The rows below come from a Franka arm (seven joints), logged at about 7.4 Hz.
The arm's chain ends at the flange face. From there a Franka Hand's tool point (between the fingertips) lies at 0.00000 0.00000 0.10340 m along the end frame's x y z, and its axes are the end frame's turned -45 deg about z.
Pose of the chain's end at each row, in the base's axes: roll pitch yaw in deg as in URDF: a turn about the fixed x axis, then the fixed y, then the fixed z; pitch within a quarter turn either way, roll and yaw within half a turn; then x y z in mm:
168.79, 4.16, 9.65, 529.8, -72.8, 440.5
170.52, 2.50, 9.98, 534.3, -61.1, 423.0
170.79, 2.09, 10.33, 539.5, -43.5, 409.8
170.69, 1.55, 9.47, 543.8, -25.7, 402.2
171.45, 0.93, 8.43, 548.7, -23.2, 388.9
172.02, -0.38, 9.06, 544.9, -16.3, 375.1
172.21, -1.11, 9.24, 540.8, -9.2, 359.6
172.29, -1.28, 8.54, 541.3, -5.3, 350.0
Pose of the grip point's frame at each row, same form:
174.99, 10.86, 54.58, 525.9, -93.9, 339.3
175.04, 8.46, 54.82, 532.9, -78.6, 321.1
174.94, 7.98, 55.15, 538.8, -60.4, 307.8
174.49, 7.67, 54.23, 543.8, -42.7, 300.2
174.59, 6.70, 53.18, 549.3, -38.6, 286.7
174.07, 5.36, 53.76, 547.8, -30.4, 272.7
173.69, 4.71, 53.90, 545.0, -22.7, 257.2
173.63, 4.53, 53.20, 545.6, -18.7, 247.6

